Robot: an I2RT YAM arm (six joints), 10 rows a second.
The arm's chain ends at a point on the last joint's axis. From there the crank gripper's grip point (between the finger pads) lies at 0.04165 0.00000 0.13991 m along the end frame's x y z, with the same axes.
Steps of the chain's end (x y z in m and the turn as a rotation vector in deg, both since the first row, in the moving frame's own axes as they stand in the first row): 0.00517 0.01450 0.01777 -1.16 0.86 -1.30; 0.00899 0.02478 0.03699 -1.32 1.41 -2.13; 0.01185 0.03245 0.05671 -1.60 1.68 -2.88; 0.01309 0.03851 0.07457 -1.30 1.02 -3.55; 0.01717 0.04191 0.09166 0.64 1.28 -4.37; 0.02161 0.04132 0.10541 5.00 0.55 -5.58; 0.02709 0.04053 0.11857 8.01 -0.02 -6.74; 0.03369 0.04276 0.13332 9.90 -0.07 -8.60; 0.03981 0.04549 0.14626 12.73 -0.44 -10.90; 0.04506 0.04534 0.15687 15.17 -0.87 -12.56
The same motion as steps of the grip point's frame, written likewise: 0.00729 0.01636 0.01711 -1.16 0.86 -1.30; 0.01245 0.02638 0.03590 -1.32 1.41 -2.13; 0.01598 0.03414 0.05540 -1.60 1.68 -2.88; 0.01559 0.03902 0.07380 -1.30 1.02 -3.55; 0.02010 0.03706 0.09067 0.64 1.28 -4.37; 0.02216 0.02505 0.10430 5.00 0.55 -5.58; 0.02561 0.01621 0.11688 8.01 -0.02 -6.74; 0.03125 0.01261 0.13075 9.90 -0.07 -8.60; 0.03507 0.00710 0.14227 12.73 -0.44 -10.90; 0.03796 0.00022 0.15142 15.17 -0.87 -12.56
